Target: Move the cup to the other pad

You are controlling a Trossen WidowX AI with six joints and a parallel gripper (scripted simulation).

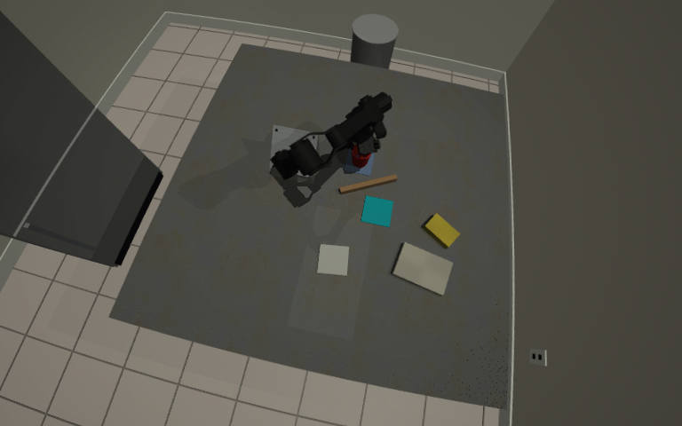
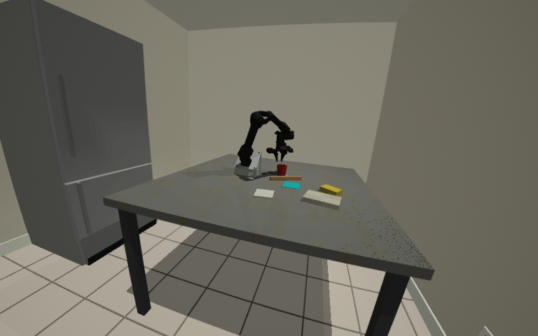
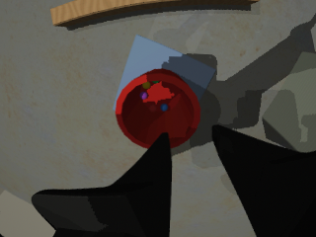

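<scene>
My gripper tip is 20 mm short of the red cup, 10 mm to the right of it and 60 mm above it. Also, from my gripper tip: teal pad (130 mm ahead, 180 mm to the right, 110 mm below); blue pad (20 mm ahead, 10 mm to the left, 110 mm below); wooden bar (80 mm ahead, 80 mm to the right, 100 mm below).
</scene>
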